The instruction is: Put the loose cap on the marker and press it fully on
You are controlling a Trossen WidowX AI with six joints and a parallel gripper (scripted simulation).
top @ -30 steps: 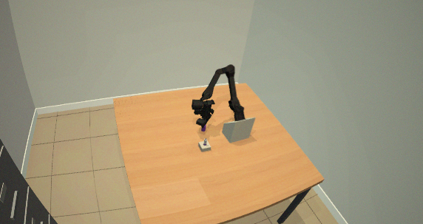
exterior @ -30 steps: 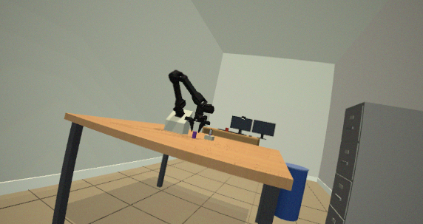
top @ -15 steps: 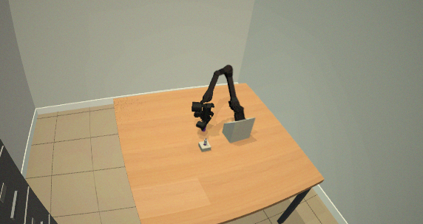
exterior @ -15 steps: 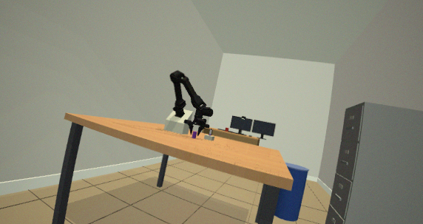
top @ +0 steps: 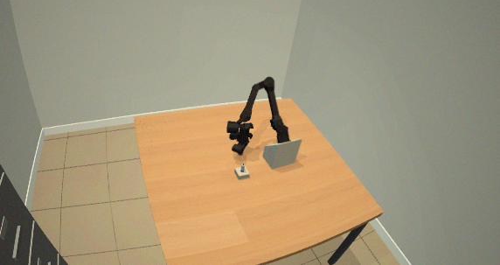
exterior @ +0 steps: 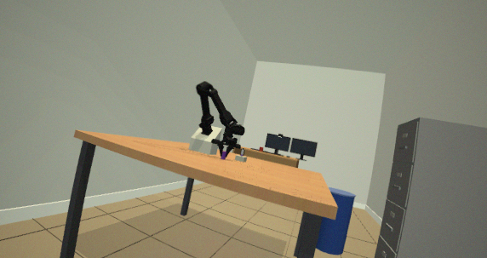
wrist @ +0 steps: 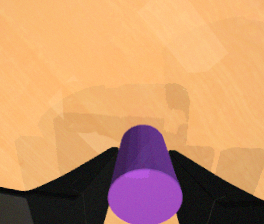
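Right now my gripper tip is 17 cm to the right of the holder block and 6 cm short of it. The rest, counted from my gripper tip: purple cap: 1 cm above.
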